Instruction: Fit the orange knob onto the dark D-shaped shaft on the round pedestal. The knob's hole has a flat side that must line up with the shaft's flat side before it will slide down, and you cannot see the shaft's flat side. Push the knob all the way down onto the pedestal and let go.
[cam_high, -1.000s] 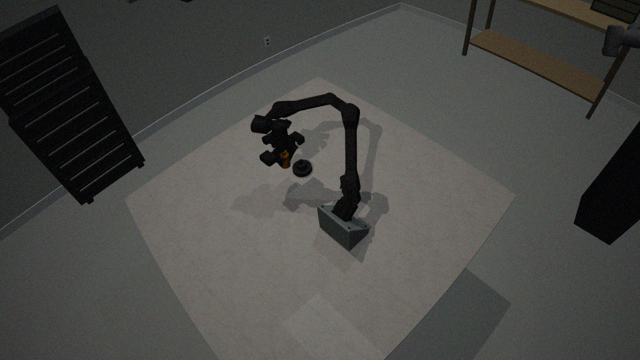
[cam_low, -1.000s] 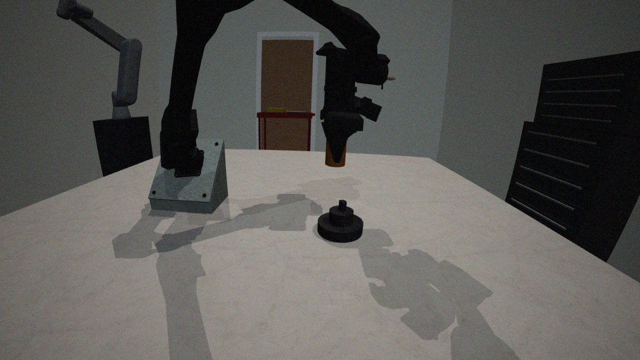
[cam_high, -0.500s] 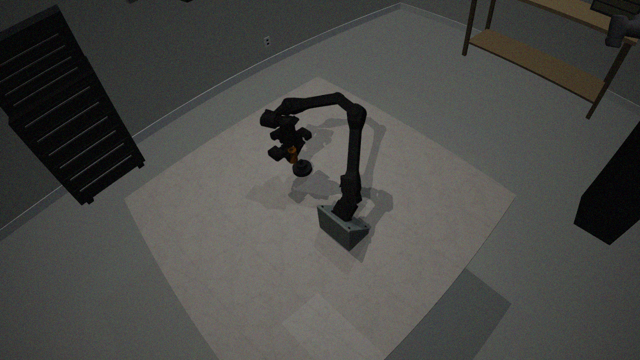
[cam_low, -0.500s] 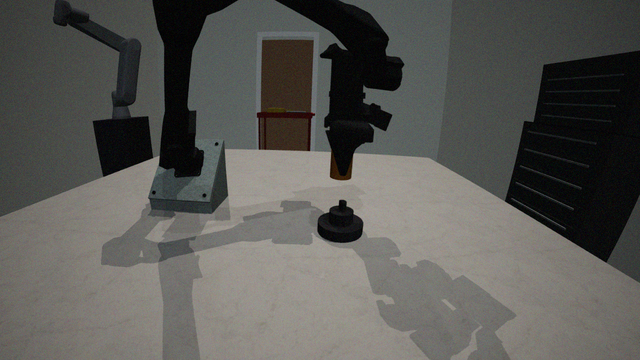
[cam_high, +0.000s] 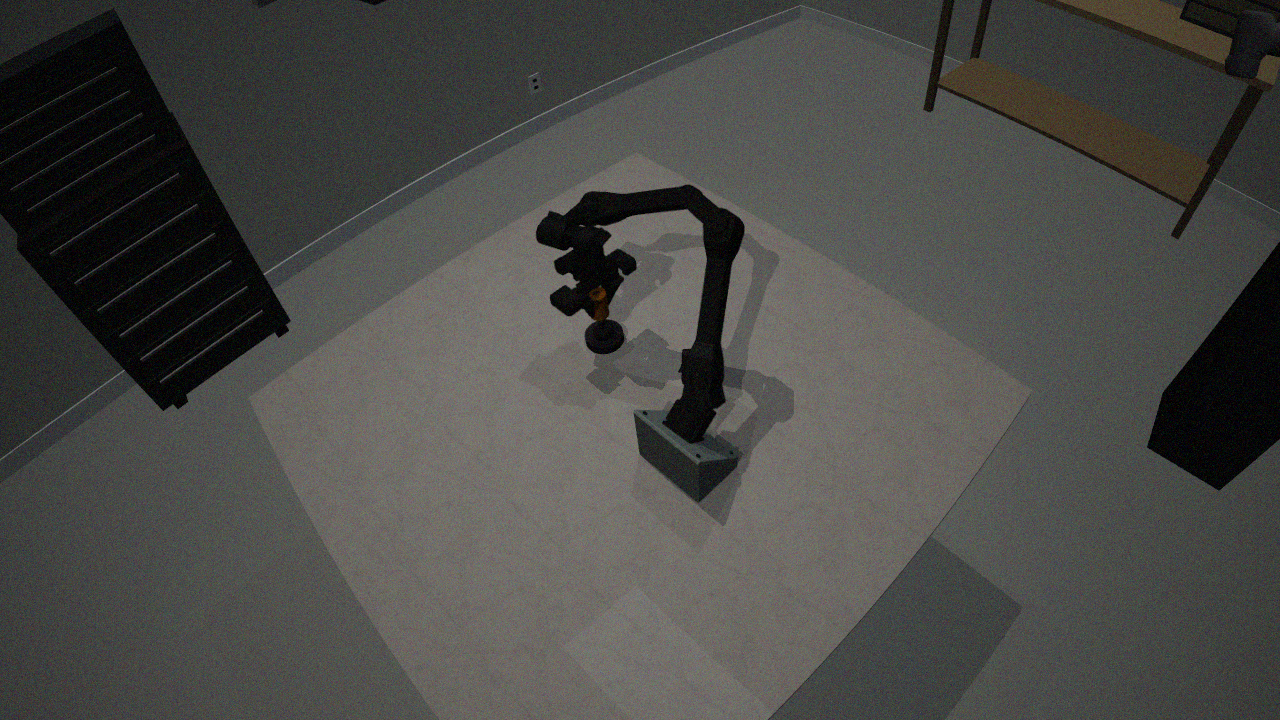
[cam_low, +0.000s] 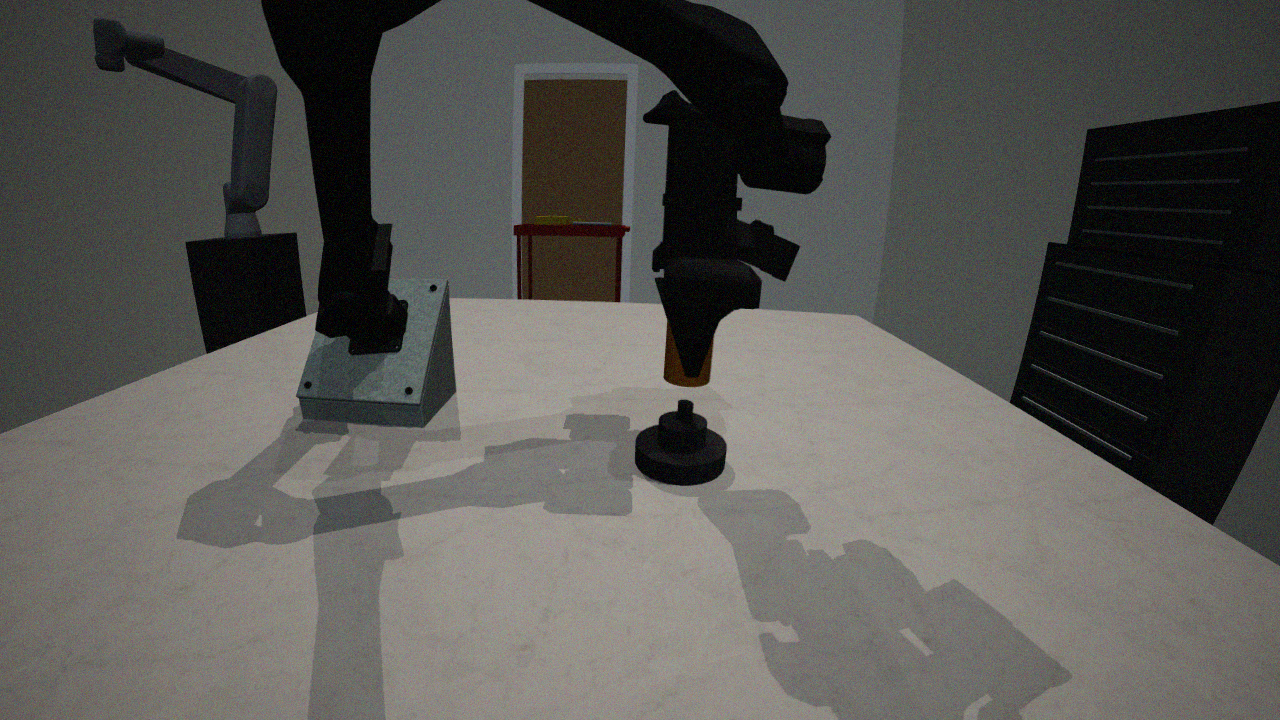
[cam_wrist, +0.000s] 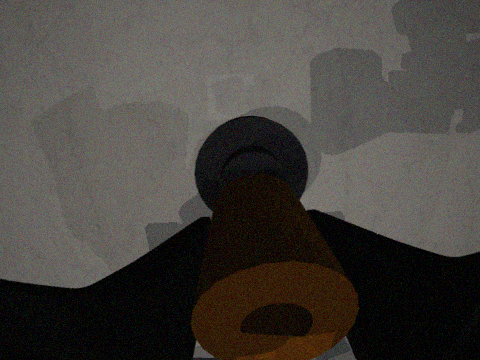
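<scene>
The dark round pedestal lies 6 cm below my gripper tip. From my gripper tip the other things lie so: orange knob 2 cm above.
</scene>
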